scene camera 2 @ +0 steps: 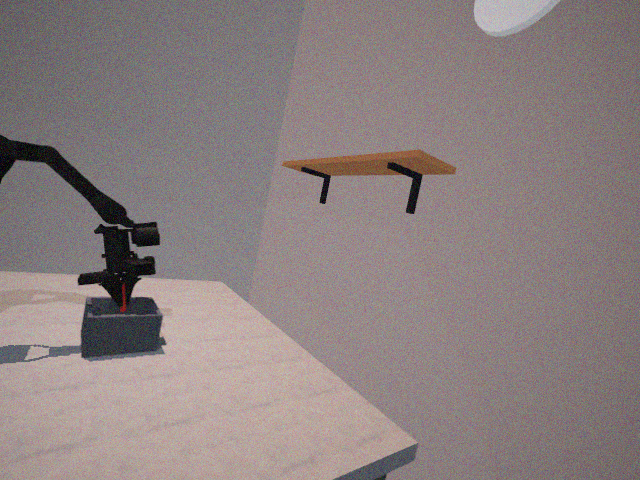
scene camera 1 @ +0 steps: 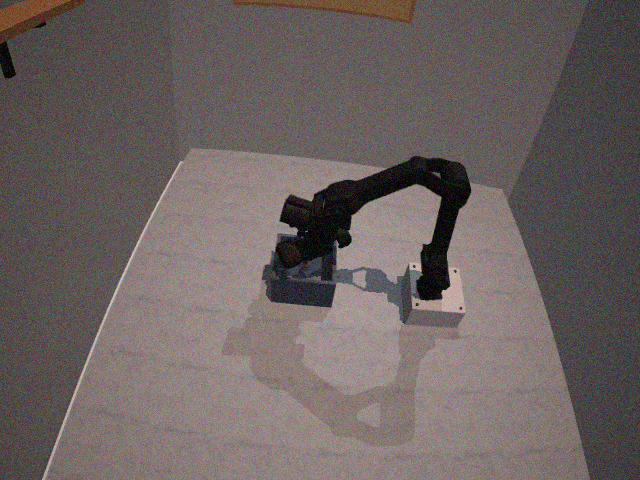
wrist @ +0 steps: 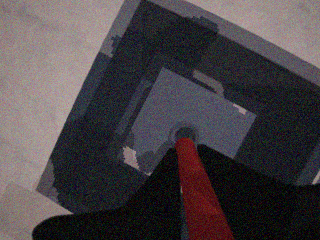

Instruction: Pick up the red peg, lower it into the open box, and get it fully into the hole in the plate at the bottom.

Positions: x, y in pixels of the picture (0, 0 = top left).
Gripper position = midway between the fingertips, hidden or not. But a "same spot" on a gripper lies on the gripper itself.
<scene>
gripper: scene camera 2; scene camera 1 305, 259; wrist
same spot on gripper: (wrist: 247, 197) = (scene camera 2: 121, 286)
</scene>
